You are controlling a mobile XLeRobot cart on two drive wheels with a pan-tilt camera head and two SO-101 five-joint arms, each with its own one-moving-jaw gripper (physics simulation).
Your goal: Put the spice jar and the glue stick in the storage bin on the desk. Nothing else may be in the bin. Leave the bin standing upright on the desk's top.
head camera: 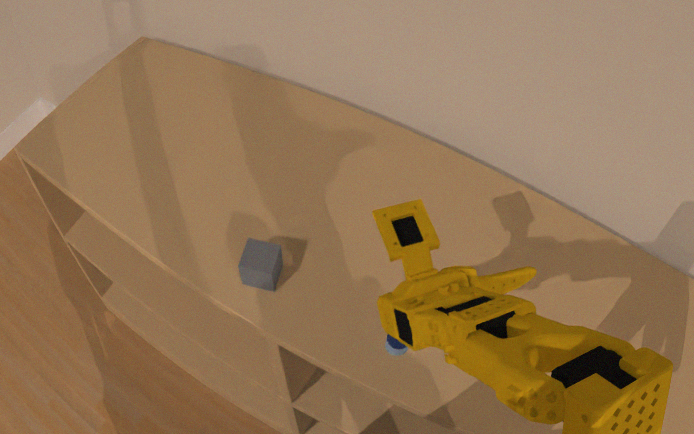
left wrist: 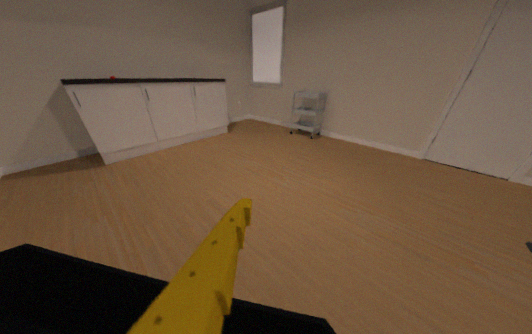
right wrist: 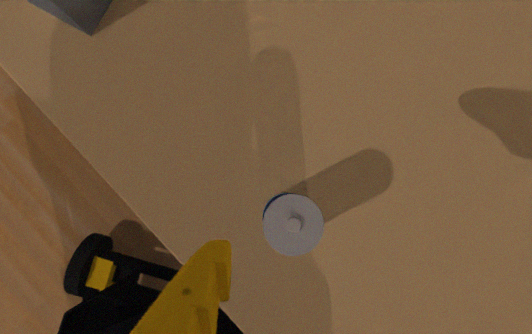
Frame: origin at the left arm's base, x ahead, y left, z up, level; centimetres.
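Where they show: left end effector, tool point: (left wrist: 250, 208); right end effector, tool point: (head camera: 392, 297) (right wrist: 229, 262).
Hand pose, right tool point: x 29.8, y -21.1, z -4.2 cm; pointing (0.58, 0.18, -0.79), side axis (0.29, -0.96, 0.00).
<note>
Each offset is from my right tool point to the centre of the thing. Level surfaces: height alone.
A white-and-blue cylinder {dx +0.6, dy -1.9, dz -9.8 cm} (head camera: 396, 346) (right wrist: 293, 225), which looks like the glue stick, stands upright on the desk {dz -12.3 cm} (head camera: 194, 153) (right wrist: 410, 270). In the head view my right gripper hides most of it; in the right wrist view its round white top with a small knob shows. My right gripper (head camera: 455, 301) (right wrist: 225, 246) is open above the desk, with one notched jaw showing in its wrist view, apart from the cylinder and to its lower left there. My left gripper (left wrist: 246, 202) is open and empty over the floor. The spice jar and the storage bin do not show.
A grey-blue block {dx +9.6, dy +13.3, dz -10.3 cm} (head camera: 261, 264) (right wrist: 80, 14) lies on the desk near its front edge. A wall (head camera: 460, 66) runs behind the desk. Open shelves show under the desk top. The left wrist view shows white cabinets (left wrist: 120, 117) and a small cart (left wrist: 308, 112) far off.
</note>
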